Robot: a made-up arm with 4 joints.
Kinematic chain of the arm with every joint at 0, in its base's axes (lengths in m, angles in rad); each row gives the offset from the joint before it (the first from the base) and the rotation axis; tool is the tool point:
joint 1: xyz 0 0 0.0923 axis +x
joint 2: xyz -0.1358 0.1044 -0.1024 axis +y
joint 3: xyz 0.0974 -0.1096 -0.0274 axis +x
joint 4: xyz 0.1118 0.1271 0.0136 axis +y
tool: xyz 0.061 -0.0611 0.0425
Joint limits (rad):
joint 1: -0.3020..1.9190
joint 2: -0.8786..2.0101
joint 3: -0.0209..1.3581
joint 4: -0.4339..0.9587
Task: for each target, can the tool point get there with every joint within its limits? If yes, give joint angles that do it. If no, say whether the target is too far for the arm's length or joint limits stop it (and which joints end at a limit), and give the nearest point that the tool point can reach.
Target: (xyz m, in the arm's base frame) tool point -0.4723 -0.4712 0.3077
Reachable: no: too far | nearest point -0.0357 -0.1232 0.1486 | short by 0.581 m
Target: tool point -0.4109 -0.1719 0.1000
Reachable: no: joint limits stop it (at a limit: joint 2, joint 4) | nearest point -0.0358 -0.1351 0.0984 | short by 0.377 m
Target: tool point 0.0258 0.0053 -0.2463
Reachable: yes | joints -0.0727 1.0782 0.7700 0.5536
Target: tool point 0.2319 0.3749 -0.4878
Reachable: no: too far | nearest point 0.0168 0.1886 -0.1995 | short by 0.405 m
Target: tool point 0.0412 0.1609 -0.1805
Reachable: yes | joints 0.3576 0.9848 0.0999 0.0535
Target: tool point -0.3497 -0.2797 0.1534
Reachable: no: joint limits stop it (at a limit: joint 2, joint 4) | nearest point -0.0358 -0.1322 0.1212 | short by 0.348 m
